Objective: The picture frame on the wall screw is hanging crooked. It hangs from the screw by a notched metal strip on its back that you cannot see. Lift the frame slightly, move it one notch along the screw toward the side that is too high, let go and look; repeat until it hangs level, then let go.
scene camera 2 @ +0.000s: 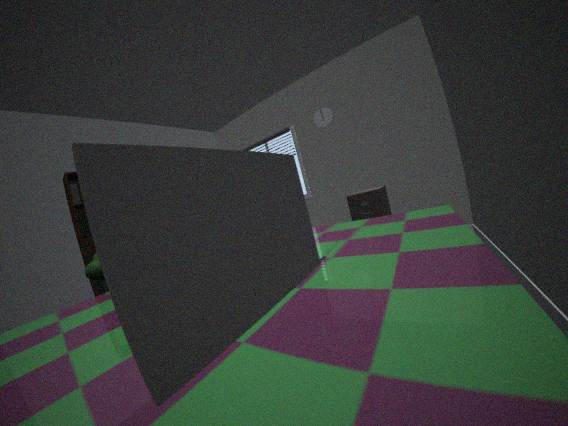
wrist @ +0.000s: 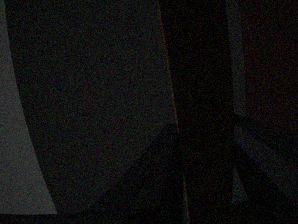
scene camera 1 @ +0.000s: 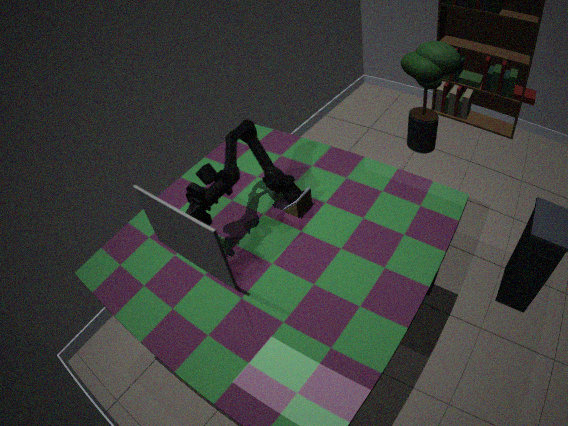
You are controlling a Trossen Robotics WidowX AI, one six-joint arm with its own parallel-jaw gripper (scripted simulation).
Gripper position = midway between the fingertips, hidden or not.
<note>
The gripper (scene camera 1: 184, 220) holds a picture frame.
</note>
